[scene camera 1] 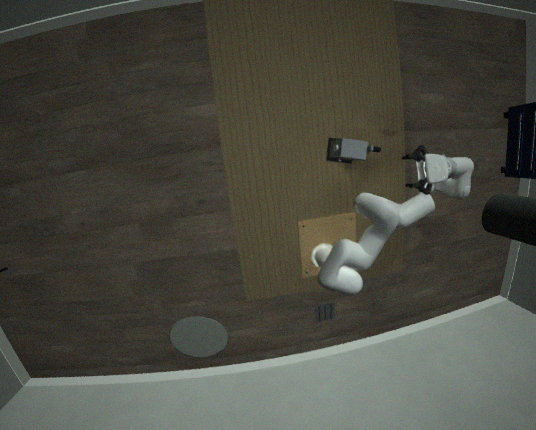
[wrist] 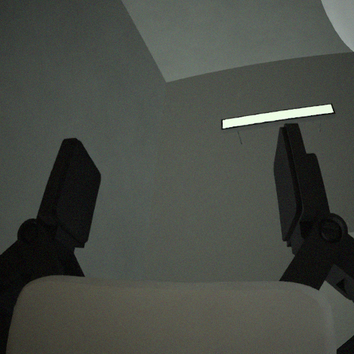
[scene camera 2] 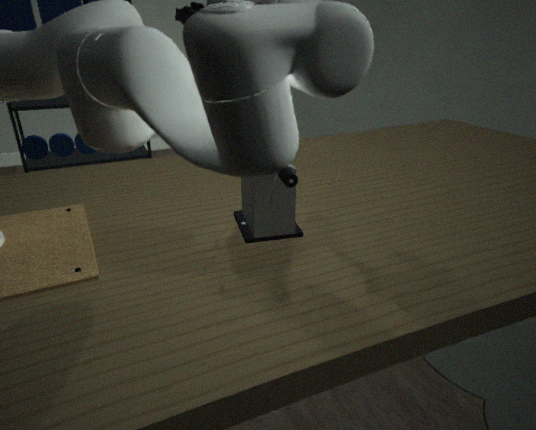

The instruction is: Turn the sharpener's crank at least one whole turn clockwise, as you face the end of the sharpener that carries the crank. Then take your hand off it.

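Note:
The grey sharpener stands upright on its dark base on the table. Its crank, with a black handle, is on the end towards the table's right edge in the first scene view; in the second scene view the arm hides the sharpener's top. My gripper is open and empty. In the first scene view it shows to the right of the crank, apart from it, about over the table's right edge, with its fingers pointing left. The sharpener does not show in the wrist view.
The arm rises from a light board on the wooden table. In the second scene view it hangs in front of and above the sharpener. A rack with blue round things stands beyond the table.

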